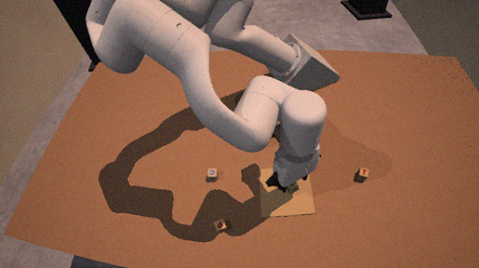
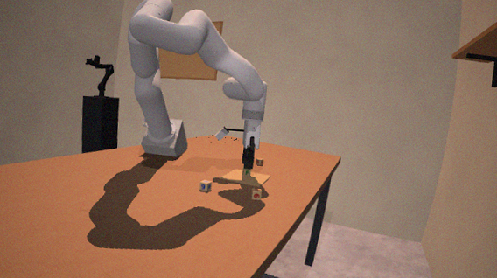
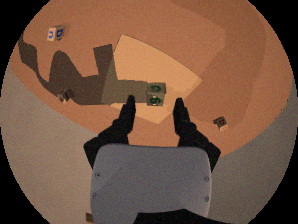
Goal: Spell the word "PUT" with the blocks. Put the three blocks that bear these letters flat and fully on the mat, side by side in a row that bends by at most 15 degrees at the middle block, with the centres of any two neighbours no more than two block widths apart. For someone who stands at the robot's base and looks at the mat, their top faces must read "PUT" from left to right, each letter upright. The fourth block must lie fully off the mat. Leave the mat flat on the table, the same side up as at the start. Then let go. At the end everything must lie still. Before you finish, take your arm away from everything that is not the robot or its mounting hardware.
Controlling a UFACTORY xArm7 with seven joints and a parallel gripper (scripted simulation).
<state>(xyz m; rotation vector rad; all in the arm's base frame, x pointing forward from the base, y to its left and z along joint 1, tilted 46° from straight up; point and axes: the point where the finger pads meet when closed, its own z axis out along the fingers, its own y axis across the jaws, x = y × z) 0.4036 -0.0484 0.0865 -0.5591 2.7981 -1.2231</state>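
Right now the tan mat is 1 cm ahead of my hand, 2 cm to the right of it and 5 cm below it. Round my hand: T block (2 cm ahead, 21 cm to the left, 4 cm below); P block (7 cm ahead, 20 cm to the right, 4 cm below).
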